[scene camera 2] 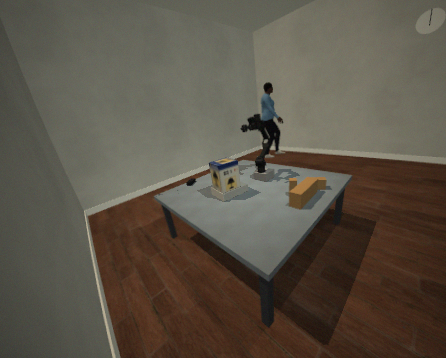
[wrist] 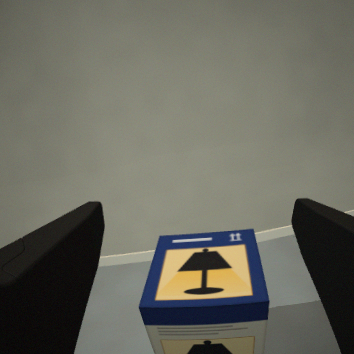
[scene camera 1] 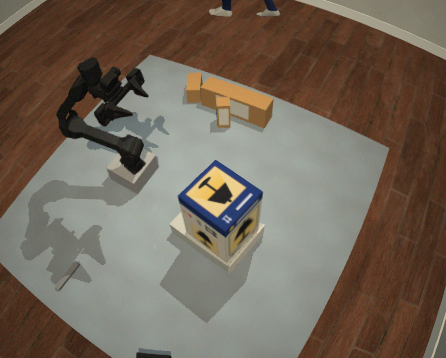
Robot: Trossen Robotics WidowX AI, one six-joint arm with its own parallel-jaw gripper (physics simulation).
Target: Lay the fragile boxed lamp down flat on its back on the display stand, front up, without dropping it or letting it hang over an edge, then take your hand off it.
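Pixels of known places: gripper, fingertip midpoint: (scene camera 2: 243, 128) (wrist: 200, 213) (scene camera 1: 140, 105); arm's base at its link origin: (scene camera 2: 261, 171) (scene camera 1: 134, 164).
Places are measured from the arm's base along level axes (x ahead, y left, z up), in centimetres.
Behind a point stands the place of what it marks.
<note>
The boxed lamp (scene camera 1: 220, 197) {x 42.7, y 0.3, z 21.2 cm} (scene camera 2: 225, 176) {x 46.1, y 9.2, z 11.5 cm} (wrist: 204, 272) {x 39.8, y 1.1, z 21.2 cm} rests on the pale display stand (scene camera 1: 247, 251) {x 52.2, y 1.7, z -5.7 cm} (scene camera 2: 232, 194) {x 42.9, y 10.8, z -4.7 cm}. Its blue-bordered face with a large lamp picture and two small arrows faces up, and its pale sides carry lamp pictures. It looks taller than wide in the second scene view; I cannot tell which face is its front. My gripper (scene camera 1: 139, 104) {x 16.4, y -1.2, z 43.1 cm} (scene camera 2: 243, 128) {x 16.4, y -1.2, z 43.1 cm} (wrist: 200, 213) {x 16.4, y -1.2, z 43.1 cm} is open and empty, raised in the air well away from the box. In the wrist view the box shows low down, beyond and between the two fingers.
A long orange block (scene camera 1: 237, 100) {x 10.8, y 47.4, z 3.0 cm} (scene camera 2: 305, 193) {x 14.8, y 56.3, z 1.1 cm} lies near the table edge with smaller orange blocks (scene camera 1: 194, 87) {x -10.6, y 44.5, z 0.3 cm} (scene camera 1: 223, 114) {x 9.9, y 39.6, z 0.3 cm} beside it. My arm's base block (scene camera 1: 120, 174) {x -1.4, y -6.5, z -0.3 cm} (scene camera 2: 263, 175) {x 3.6, y 5.9, z -1.7 cm} is near the stand. A thin strip (scene camera 1: 68, 276) {x 10.7, y -48.8, z -6.6 cm} lies on the table (scene camera 1: 310, 200) {x 57.3, y 32.9, z -7.7 cm}. A person (scene camera 2: 268, 107) stands behind.
</note>
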